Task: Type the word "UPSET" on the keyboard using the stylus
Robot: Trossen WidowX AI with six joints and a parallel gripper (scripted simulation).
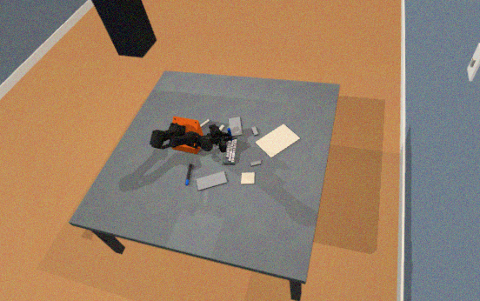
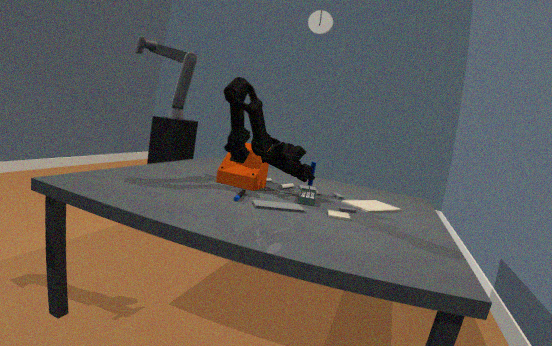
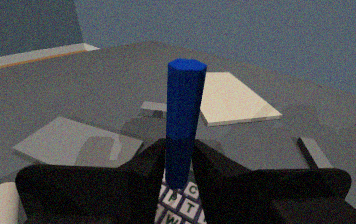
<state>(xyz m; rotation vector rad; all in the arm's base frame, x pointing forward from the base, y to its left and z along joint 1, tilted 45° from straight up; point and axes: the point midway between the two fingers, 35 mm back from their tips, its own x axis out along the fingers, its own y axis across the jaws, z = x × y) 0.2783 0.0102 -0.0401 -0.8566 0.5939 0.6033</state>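
The blue stylus is 10 mm behind my gripper tip, 10 mm to the right of it and 20 mm below it. Round my gripper tip: cream square 160 mm ahead, 210 mm to the right, 80 mm below; then grey slab 40 mm behind, 130 mm to the left, 80 mm below; then cream sheet 240 mm ahead, 80 mm to the left, 80 mm below.
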